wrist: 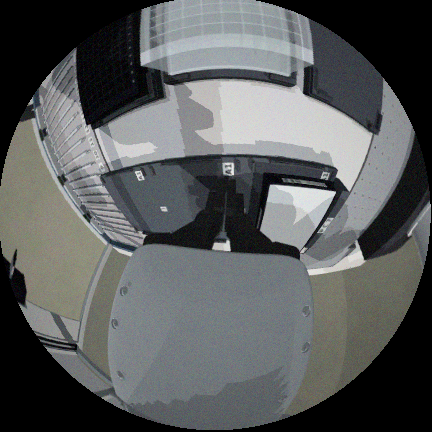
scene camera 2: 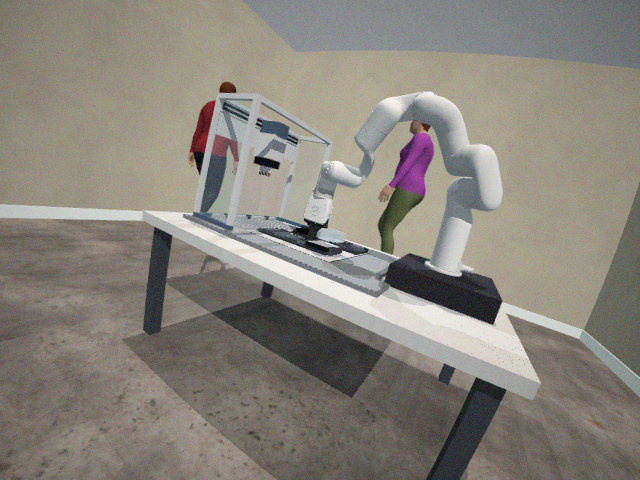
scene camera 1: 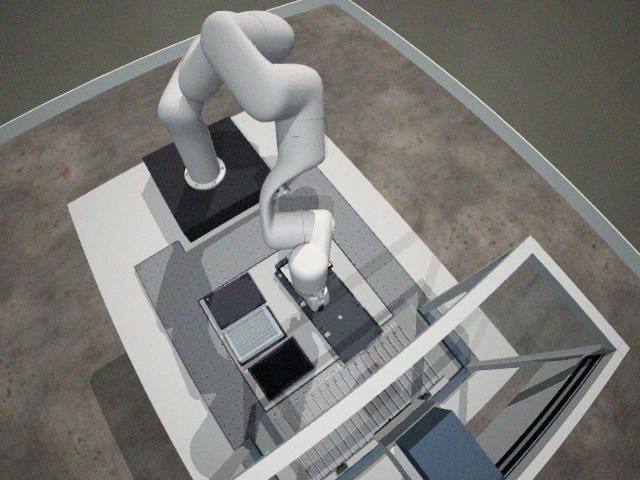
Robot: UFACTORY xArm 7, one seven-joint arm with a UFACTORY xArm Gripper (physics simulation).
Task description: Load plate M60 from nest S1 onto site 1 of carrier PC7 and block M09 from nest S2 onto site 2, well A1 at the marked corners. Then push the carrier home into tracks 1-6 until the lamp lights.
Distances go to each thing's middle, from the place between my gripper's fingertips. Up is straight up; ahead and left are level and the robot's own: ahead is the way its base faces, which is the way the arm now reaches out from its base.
My gripper is now 3 cm to the right of the dark carrier [scene camera 1: 345, 324] and 3 cm short of it. From my hand the other things lie so: white well plate [scene camera 1: 248, 337]: 17 cm to the right, 3 cm behind, 1 cm above.
